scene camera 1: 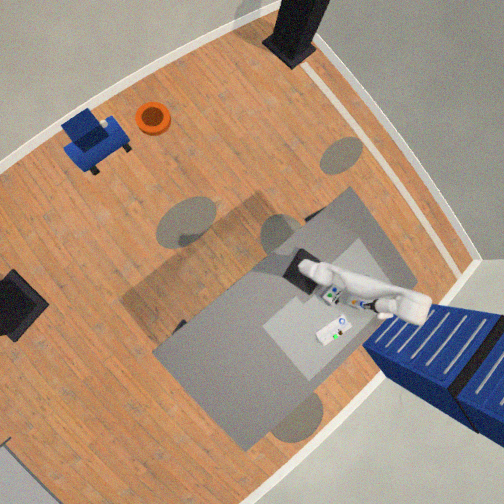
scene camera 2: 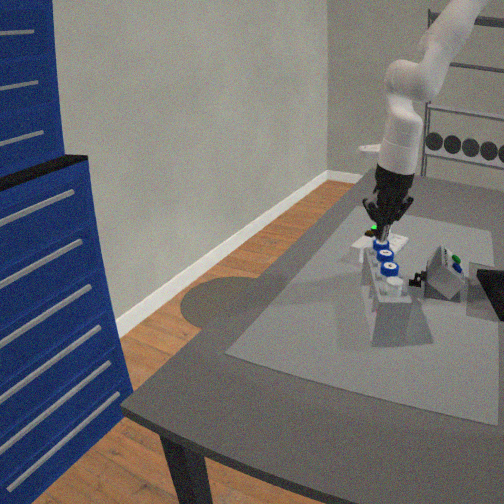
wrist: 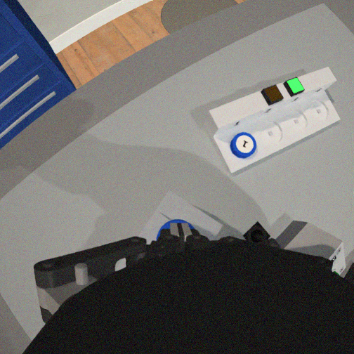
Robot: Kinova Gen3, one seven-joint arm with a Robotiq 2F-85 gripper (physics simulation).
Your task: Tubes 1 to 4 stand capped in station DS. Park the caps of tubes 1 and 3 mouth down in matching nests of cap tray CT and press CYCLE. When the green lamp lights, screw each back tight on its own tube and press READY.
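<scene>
My gripper (scene camera 2: 383,238) (wrist: 178,234) is shut and empty, with its fingertips at the top of the farthest blue cap (scene camera 2: 381,245) (wrist: 169,228) in station DS (scene camera 2: 400,300) (wrist: 167,204); contact is unclear, and the fingertips hide its label. Two more blue caps (scene camera 2: 385,256) (scene camera 2: 389,269) stand in the row in scene camera 2. The nearest tube (scene camera 2: 394,284) is uncapped and whitish. The blue cap marked 1 (wrist: 244,145) (scene camera 1: 342,321) sits in the left end nest of cap tray CT (wrist: 280,150) (scene camera 1: 327,334); the other nests are bare. The green lamp (wrist: 295,86) (scene camera 1: 336,336) is lit.
A grey button box (scene camera 1: 329,296) (scene camera 2: 442,277) (wrist: 310,240) with a green button (scene camera 2: 456,259) and a blue button (scene camera 2: 457,268) stands beside the station. A small black fixture (scene camera 2: 417,279) (wrist: 256,233) lies between them. A blue drawer cabinet (scene camera 1: 425,345) (scene camera 2: 45,300) stands by the table.
</scene>
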